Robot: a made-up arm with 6 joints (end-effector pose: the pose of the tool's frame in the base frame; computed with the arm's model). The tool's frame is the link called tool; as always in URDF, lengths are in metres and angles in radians.
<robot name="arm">
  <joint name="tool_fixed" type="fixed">
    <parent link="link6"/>
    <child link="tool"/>
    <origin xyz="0 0 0"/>
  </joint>
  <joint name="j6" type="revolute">
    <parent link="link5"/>
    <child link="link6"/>
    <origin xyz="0 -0.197 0"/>
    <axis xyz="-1 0 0"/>
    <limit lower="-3.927" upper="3.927" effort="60" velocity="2.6"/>
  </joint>
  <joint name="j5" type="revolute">
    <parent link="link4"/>
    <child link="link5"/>
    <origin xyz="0.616 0 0"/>
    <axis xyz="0 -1 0"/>
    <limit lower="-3.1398" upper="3.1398" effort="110" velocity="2.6"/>
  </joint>
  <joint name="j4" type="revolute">
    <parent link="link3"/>
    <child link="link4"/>
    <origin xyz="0 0 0"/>
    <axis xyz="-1 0 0"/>
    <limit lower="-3.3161" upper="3.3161" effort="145" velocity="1.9"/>
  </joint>
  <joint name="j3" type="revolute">
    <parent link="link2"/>
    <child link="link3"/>
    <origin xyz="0 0 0.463"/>
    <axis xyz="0 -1 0"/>
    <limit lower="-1.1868" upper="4.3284" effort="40" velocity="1.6"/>
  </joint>
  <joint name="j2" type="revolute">
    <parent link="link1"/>
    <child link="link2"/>
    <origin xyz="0 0 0"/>
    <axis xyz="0 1 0"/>
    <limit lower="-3.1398" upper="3.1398" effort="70" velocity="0.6"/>
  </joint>
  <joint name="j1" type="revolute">
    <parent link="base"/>
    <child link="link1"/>
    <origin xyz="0 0 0.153"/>
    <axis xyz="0 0 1"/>
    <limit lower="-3.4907" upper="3.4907" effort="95" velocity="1.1"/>
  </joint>
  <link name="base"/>
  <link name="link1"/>
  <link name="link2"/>
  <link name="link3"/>
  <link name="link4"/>
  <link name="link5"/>
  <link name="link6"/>
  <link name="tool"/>
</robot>
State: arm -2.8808 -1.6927 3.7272 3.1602 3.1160 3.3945
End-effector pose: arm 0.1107 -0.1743 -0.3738 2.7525 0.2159 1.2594
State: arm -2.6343 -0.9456 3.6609 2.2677 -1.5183 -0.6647
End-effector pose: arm 0.3152 0.0305 -0.2045 0.6099 2.9352 -0.9172
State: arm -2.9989 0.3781 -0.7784 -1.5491 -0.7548 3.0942
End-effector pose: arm -0.2368 -0.0297 -0.0599 0.2858 0.9305 -1.4937
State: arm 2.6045 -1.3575 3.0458 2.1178 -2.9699 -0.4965
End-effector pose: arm 0.3597 -0.3334 -0.3870 -1.0114 -1.8055 -0.7553
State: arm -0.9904 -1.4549 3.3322 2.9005 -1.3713 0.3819
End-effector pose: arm -0.0413 0.4118 -0.4042 2.3745 -1.6335 -0.4553
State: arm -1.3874 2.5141 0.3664 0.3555 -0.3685 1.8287
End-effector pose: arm -0.1828 -0.0271 -0.7755 0.1371 1.2799 1.3274
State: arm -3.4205 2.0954 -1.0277 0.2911 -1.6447 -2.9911
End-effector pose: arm 0.2578 0.1225 -0.1468 -0.5583 -1.5702 -0.0921
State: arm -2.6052 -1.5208 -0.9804 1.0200 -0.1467 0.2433
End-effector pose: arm -0.0350 0.0991 0.6370 -0.9003 1.5401 -2.5054
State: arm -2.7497 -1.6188 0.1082 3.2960 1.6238 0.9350
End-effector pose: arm 0.5627 0.0219 0.7440 0.2483 -2.6450 -1.2759
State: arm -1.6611 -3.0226 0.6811 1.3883 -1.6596 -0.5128
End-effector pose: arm 0.0070 0.4742 -0.7990 -0.2355 -2.8680 -0.7525
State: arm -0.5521 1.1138 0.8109 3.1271 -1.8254 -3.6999
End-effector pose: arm 0.9584 -0.3590 0.1763 0.0309 -1.5369 -0.0274
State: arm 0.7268 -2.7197 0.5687 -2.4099 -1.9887 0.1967
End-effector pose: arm -0.7089 -0.4342 -0.2293 -2.1315 -1.6626 1.4451
